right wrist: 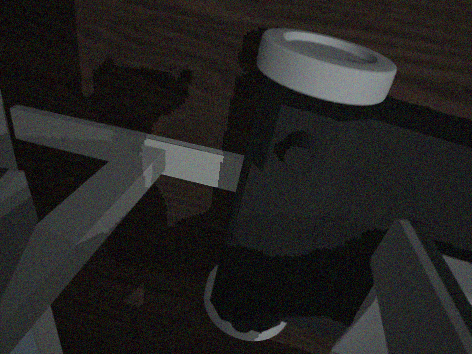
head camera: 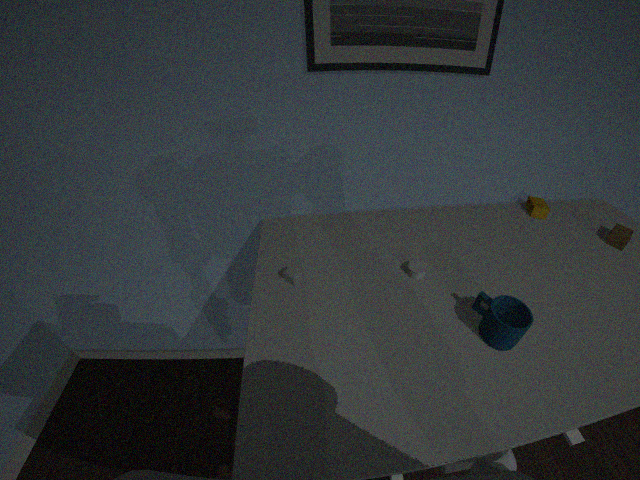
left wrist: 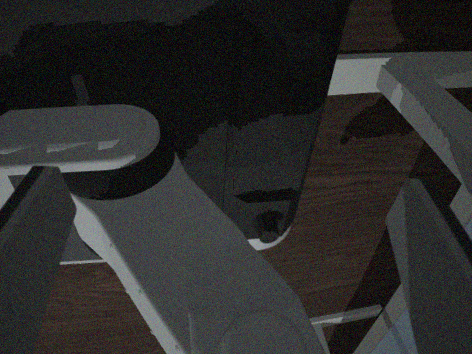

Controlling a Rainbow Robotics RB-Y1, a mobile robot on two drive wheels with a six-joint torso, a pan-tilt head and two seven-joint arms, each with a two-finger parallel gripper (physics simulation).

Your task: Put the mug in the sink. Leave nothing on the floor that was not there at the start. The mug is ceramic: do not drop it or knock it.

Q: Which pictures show the blue mug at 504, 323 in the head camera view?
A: The head camera view only.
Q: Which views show my left gripper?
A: The left wrist view only.
